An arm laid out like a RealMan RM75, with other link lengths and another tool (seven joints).
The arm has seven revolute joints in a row. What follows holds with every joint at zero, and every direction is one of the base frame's.
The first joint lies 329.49 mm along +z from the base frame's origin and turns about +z.
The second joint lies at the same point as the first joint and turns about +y.
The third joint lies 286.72 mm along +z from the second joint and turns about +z.
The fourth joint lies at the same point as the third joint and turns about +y.
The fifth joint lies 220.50 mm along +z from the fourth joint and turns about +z.
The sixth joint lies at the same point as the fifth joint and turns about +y.
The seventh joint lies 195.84 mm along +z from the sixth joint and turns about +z.
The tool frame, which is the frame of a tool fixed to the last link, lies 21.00 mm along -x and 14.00 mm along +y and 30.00 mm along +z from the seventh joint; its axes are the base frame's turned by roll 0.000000, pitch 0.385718 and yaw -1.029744 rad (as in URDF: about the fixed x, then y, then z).
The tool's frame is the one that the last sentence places.
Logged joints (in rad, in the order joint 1, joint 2, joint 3, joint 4, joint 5, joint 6, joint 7), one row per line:
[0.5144 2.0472 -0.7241 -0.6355 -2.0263 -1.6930 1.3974]
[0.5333 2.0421 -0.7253 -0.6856 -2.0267 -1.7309 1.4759]
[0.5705 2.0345 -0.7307 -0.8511 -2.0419 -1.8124 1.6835]
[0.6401 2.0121 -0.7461 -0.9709 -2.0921 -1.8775 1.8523]
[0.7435 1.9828 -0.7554 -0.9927 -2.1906 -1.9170 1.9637]
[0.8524 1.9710 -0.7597 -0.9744 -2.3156 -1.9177 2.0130]
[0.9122 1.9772 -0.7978 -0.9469 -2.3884 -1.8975 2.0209]
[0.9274 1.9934 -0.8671 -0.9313 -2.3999 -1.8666 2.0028]
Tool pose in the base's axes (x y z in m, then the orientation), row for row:
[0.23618 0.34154 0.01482 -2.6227 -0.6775 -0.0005]
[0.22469 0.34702 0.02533 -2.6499 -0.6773 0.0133]
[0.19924 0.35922 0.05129 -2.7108 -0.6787 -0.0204]
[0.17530 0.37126 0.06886 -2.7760 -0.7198 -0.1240]
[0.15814 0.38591 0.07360 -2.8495 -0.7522 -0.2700]
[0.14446 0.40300 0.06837 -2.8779 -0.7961 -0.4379]
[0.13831 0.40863 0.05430 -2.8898 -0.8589 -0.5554]
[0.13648 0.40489 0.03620 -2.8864 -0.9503 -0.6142]
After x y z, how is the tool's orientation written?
As a rotation vector, in radians.
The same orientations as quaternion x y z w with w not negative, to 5 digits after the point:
[-0.94564 -0.24428 -0.00018 0.21471]
[-0.94890 -0.24253 0.00476 0.20184]
[-0.95546 -0.23922 -0.00719 0.17265]
[-0.95821 -0.24846 -0.04280 0.13514]
[-0.95886 -0.25312 -0.09086 0.09094]
[-0.95178 -0.26329 -0.14482 0.06180]
[-0.94201 -0.27998 -0.18105 0.03805]
[-0.93082 -0.30646 -0.19807 0.02066]

